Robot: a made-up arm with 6 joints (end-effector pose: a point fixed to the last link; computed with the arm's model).
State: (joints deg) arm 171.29 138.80 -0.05 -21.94 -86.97 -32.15
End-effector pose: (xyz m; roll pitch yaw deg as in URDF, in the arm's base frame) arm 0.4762 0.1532 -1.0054 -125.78 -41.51 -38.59
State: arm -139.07 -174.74 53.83 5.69 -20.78 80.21
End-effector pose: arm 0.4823 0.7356 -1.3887 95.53 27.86 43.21
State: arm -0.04 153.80 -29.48 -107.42 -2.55 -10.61
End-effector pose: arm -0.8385 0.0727 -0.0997 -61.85 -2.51 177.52
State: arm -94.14 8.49 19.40 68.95 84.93 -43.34
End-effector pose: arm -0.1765 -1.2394 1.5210 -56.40 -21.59 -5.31
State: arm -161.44 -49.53 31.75 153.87 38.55 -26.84
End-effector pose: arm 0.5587 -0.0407 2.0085 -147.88 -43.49 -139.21
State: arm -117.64 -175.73 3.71 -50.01 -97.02 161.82
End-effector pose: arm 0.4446 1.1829 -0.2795 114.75 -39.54 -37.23
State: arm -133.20 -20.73 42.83 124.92 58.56 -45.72
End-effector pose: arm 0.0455 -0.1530 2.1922 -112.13 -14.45 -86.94
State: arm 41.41 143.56 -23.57 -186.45 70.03 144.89
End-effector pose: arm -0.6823 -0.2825 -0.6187 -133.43 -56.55 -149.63
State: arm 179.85 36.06 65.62 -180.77 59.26 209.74
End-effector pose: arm -1.5002 -0.2371 1.5264 -28.97 29.70 -179.39
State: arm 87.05 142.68 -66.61 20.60 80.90 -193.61
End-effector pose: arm 0.1937 -0.6242 0.1938 -13.01 46.78 -123.44
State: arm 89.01 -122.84 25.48 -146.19 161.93 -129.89
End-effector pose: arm -0.2279 -1.6007 0.6223 -20.56 16.26 78.65
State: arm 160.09 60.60 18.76 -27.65 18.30 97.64
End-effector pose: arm -1.3353 0.7107 -0.1975 -75.17 25.22 150.82
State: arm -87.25 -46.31 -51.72 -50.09 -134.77 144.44
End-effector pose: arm -0.1251 -0.6179 0.5438 -20.35 22.77 56.55
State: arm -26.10 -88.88 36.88 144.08 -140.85 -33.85
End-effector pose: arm -1.3462 0.8768 1.2068 100.88 68.14 -110.20
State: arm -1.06 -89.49 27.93 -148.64 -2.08 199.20
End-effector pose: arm -1.2163 0.2283 1.4301 131.39 -60.79 176.72
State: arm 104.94 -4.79 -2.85 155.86 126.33 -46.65
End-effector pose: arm -0.5035 1.0340 1.2183 8.11 49.01 -105.21
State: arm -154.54 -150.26 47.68 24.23 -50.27 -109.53
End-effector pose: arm 1.2564 0.8416 -0.8384 -96.73 -28.06 46.42
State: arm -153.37 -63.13 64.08 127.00 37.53 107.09
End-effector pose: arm 1.4716 0.5757 1.4923 5.05 -58.57 -42.28
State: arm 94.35 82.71 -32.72 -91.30 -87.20 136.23
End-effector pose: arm -0.0086 0.0411 -0.5775 69.23 3.09 -175.62
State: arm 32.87 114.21 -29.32 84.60 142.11 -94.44
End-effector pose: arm -0.0796 -0.0784 -0.9229 156.49 -25.00 75.30
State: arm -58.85 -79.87 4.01 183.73 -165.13 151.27
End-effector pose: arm -0.1172 0.6589 1.6287 -150.16 69.02 118.48
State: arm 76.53 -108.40 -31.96 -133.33 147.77 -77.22
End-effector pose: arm -0.2281 -0.2423 1.1793 -126.82 65.25 8.62
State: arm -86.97 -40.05 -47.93 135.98 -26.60 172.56
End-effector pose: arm 0.2105 -0.6976 0.9007 52.03 -11.32 -105.47
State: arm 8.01 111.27 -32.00 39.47 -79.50 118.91
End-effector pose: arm -0.1144 -0.2040 -0.8202 25.07 -29.96 -125.82
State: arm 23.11 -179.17 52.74 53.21 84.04 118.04
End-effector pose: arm -0.4938 -0.3676 -1.5399 -84.47 26.69 86.17
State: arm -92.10 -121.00 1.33 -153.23 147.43 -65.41
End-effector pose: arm 0.2596 1.2089 0.9706 -98.90 27.07 -107.90
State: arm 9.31 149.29 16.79 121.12 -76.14 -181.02
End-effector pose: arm -0.2756 0.0810 -1.3913 -41.44 31.04 -66.63
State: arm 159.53 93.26 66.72 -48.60 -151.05 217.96
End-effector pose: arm -1.6022 0.7682 -0.4394 -80.40 -6.00 -41.88
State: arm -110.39 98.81 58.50 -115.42 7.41 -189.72
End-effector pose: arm -0.4408 -1.4829 -0.7585 -60.98 43.14 -119.58
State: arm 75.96 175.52 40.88 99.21 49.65 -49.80
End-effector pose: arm -0.1858 -0.5840 -1.4952 98.23 22.02 -158.28
